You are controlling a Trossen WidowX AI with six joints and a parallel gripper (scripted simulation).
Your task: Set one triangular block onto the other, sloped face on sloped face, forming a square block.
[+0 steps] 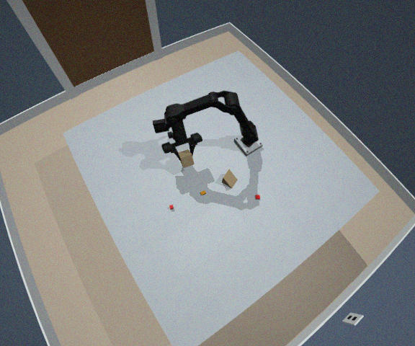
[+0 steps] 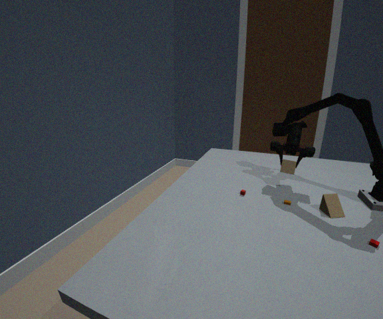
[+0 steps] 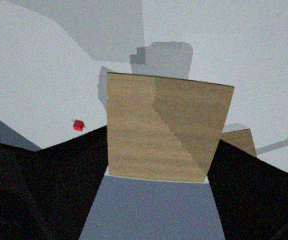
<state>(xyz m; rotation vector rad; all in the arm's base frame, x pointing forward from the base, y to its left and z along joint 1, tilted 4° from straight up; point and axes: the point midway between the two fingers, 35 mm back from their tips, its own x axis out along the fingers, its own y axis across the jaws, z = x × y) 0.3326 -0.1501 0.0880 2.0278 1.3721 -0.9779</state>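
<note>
Now: the tan triangular block 10 mm above my gripper tip. Round my gripper tip: small orange cube 40 mm ahead, 160 mm to the left, 90 mm below.
</note>
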